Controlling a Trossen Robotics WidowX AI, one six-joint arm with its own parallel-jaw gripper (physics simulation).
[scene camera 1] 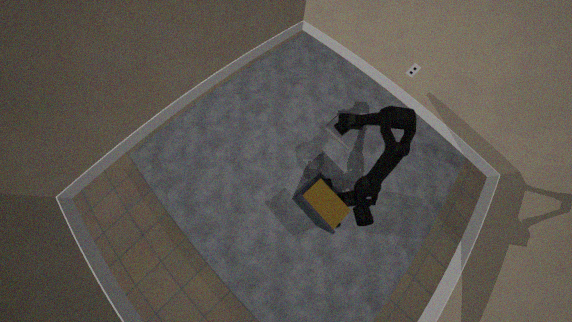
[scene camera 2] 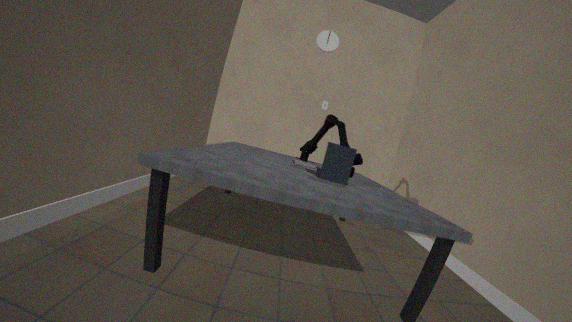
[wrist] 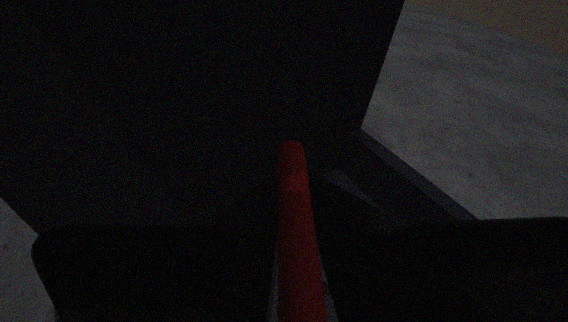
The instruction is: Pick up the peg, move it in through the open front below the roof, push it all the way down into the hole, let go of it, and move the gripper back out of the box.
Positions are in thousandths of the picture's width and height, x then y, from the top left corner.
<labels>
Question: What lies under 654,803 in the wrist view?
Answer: My gripper.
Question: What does my gripper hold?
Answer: A red peg.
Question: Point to a box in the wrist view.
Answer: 210,371
</labels>
